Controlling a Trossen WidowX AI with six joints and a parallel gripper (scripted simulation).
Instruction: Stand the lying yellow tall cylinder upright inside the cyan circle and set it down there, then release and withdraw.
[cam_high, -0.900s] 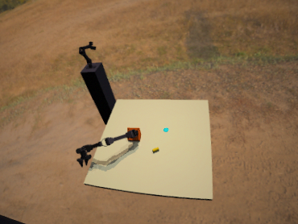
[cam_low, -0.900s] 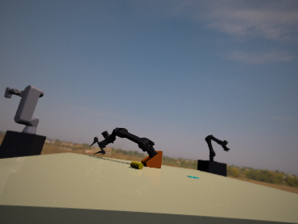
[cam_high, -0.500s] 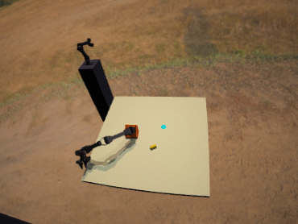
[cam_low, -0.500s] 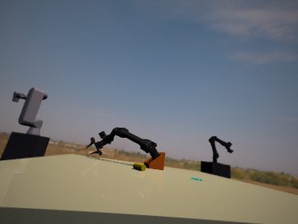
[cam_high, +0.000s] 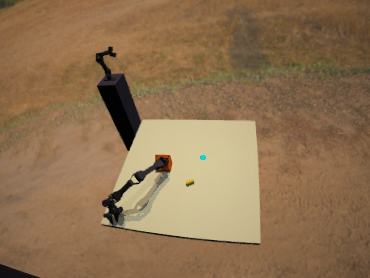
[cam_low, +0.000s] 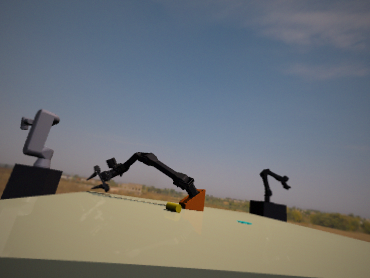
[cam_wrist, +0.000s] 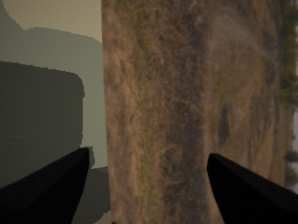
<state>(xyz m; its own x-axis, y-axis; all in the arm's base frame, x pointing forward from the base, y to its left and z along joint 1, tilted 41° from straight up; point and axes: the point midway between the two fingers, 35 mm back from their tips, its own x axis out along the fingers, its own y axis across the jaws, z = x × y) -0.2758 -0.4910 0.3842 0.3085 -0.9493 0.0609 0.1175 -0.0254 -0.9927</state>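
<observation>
Now: the yellow cylinder 530 mm ahead of my gripper tip, 490 mm to the left of it and 30 mm below it. The rest, counted from my gripper tip: cyan circle: 600 mm ahead, 790 mm to the left, 40 mm below.
</observation>
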